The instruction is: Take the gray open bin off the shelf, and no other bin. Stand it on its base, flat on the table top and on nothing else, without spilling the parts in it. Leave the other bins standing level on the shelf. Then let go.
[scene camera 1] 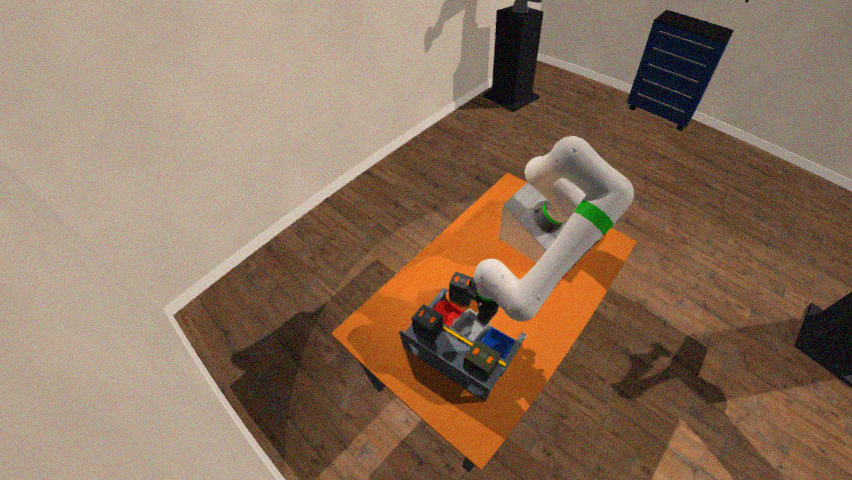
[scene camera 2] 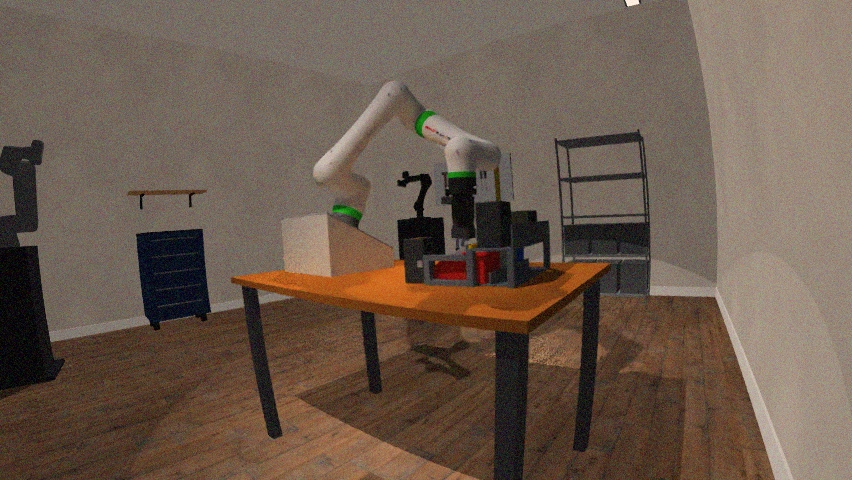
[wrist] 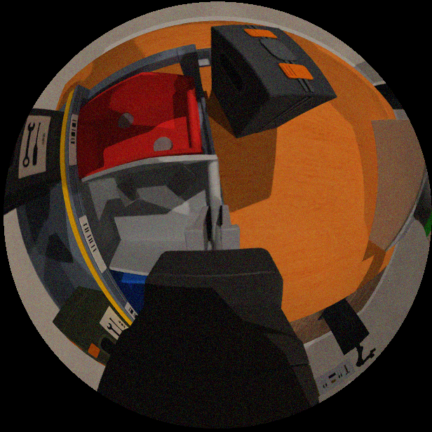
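Seen in the pictures: gripper, fingertip midpoint: [scene camera 1: 481,318]; arm's base, link origin: [scene camera 1: 547,217] [scene camera 2: 341,231].
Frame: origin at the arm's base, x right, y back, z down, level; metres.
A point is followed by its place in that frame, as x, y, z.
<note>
The gray open bin [scene camera 1: 466,327] {-0.092, -0.590, 0.135} [wrist: 140,235] sits between the red bin [scene camera 1: 448,313] {0.008, -0.596, 0.150} [scene camera 2: 487,260] {0.000, -0.730, 0.092} [wrist: 140,100] and the blue bin [scene camera 1: 499,342] {-0.223, -0.535, 0.150} [wrist: 131,287], in the shelf [scene camera 1: 417,348] {-0.061, -0.811, 0.049} [scene camera 2: 445,284] {0.065, -0.633, 0.154}. It looks roughly level; whether its base touches the shelf is hidden. Gray shapes show inside it, hard to tell from shadow. My gripper [scene camera 1: 481,320] {-0.114, -0.531, 0.106} [scene camera 2: 462,244] {-0.114, -0.531, 0.106} [wrist: 215,215] points down and is shut on the gray bin's front rim, one finger inside and one outside. The red bin looks level; the blue bin is partly hidden in the wrist view.
A dark case [scene camera 1: 460,288] {0.013, -0.527, 0.034} [scene camera 2: 415,262] {0.070, -0.522, 0.097} [wrist: 270,75] stands on the orange table [scene camera 1: 411,274] {0.267, -0.583, 0.159} [scene camera 2: 357,292] {0.260, -0.491, 0.159} [wrist: 310,200], close to the shelf's red-bin end. Another dark case [scene camera 1: 427,321] {-0.048, -0.745, -0.063} [scene camera 2: 493,223] {0.004, -0.759, -0.006} and a green case [scene camera 1: 481,357] {-0.261, -0.693, -0.040} [wrist: 82,317] stand on top of the shelf.
</note>
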